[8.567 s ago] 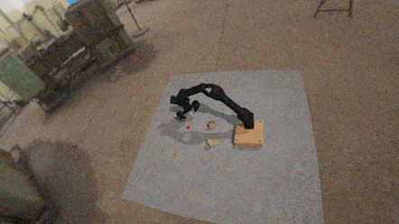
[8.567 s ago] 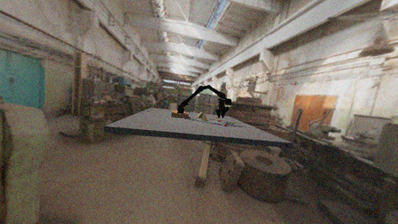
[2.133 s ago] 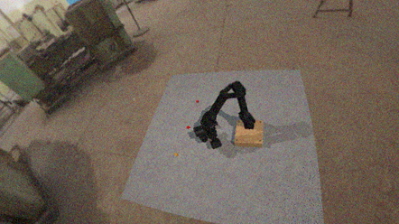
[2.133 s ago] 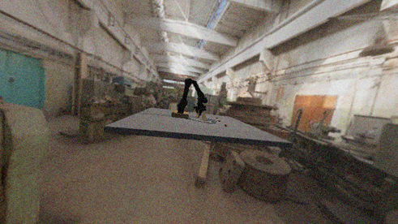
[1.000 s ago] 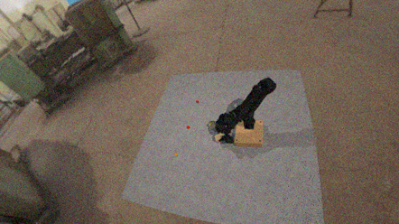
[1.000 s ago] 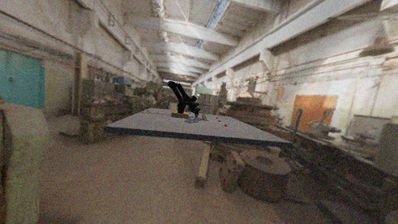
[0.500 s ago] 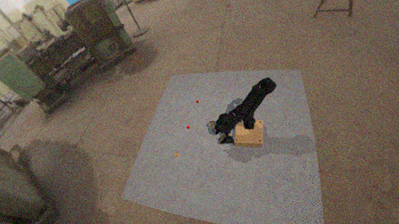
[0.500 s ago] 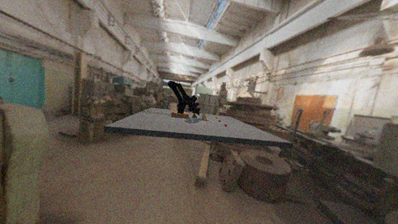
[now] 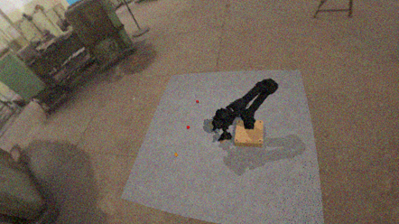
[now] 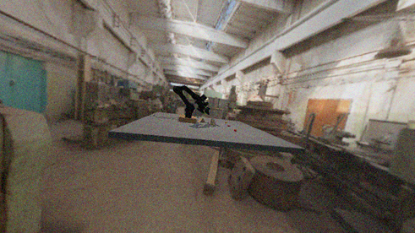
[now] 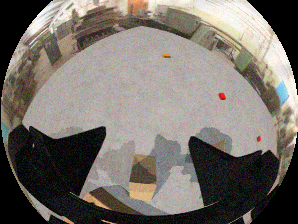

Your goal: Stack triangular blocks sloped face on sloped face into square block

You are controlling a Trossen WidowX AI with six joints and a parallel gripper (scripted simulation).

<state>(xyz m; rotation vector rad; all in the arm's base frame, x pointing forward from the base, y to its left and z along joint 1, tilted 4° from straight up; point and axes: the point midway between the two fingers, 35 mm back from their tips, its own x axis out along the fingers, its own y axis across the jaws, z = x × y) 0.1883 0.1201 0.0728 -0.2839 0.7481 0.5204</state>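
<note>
The tan triangular block is 50 mm behind my gripper tip, 30 mm to the right of it and 70 mm below it. Also, from my gripper tip: orange marker (290 mm ahead, 140 mm to the left, 90 mm below).
</note>
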